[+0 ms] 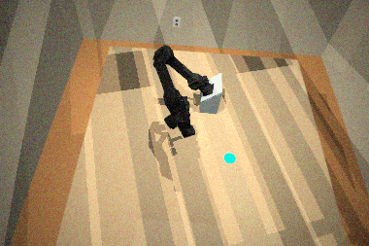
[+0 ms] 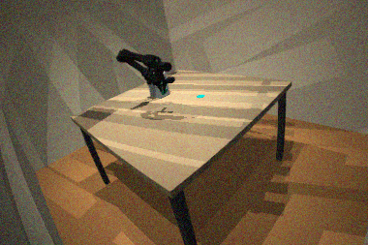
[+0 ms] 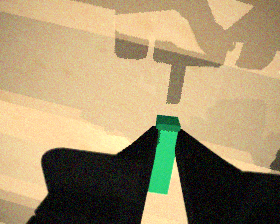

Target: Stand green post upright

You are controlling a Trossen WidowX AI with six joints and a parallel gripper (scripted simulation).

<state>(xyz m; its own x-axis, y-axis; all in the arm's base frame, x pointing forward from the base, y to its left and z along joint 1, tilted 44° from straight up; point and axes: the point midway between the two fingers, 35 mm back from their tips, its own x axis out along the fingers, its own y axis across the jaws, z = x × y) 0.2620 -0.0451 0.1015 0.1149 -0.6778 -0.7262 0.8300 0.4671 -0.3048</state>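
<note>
The green post is 2 cm to the left of my gripper tip and 1 cm behind it. From my gripper tip the other things lie so: cyan circle: 27 cm to the left, 12 cm below, 5 cm ahead.
</note>
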